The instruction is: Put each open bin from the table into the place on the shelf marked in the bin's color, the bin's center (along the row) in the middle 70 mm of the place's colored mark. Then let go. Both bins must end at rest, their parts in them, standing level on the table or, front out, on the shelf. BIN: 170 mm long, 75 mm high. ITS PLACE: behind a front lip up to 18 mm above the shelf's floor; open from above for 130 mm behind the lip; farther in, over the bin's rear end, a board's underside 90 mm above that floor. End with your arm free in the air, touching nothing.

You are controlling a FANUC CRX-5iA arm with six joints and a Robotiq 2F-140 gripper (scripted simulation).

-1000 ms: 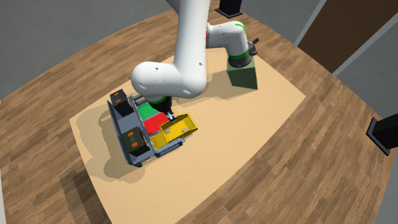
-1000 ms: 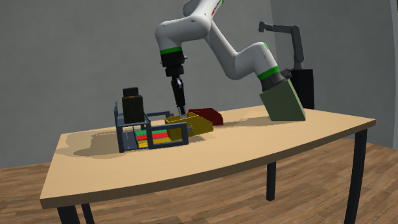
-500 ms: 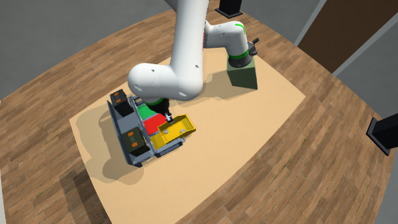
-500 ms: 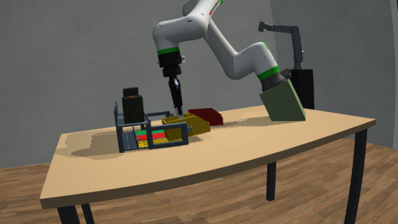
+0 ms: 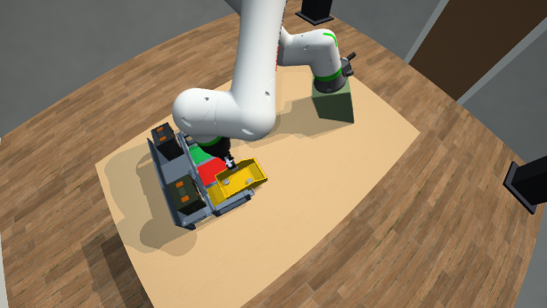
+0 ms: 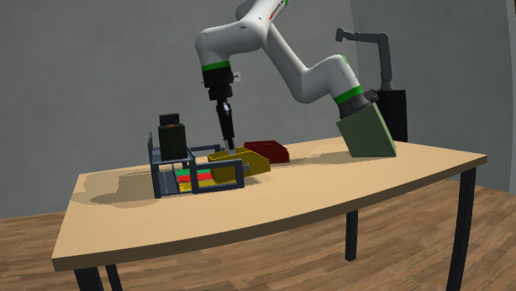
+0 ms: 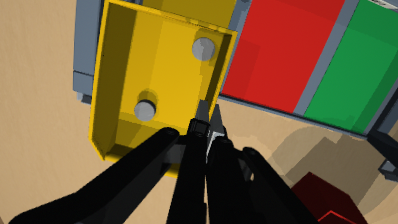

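Now: the yellow bin 5 cm to the left of my hand and 4 cm below it. Also, from my hand: red bin: 20 cm behind, 19 cm to the right, 6 cm below.
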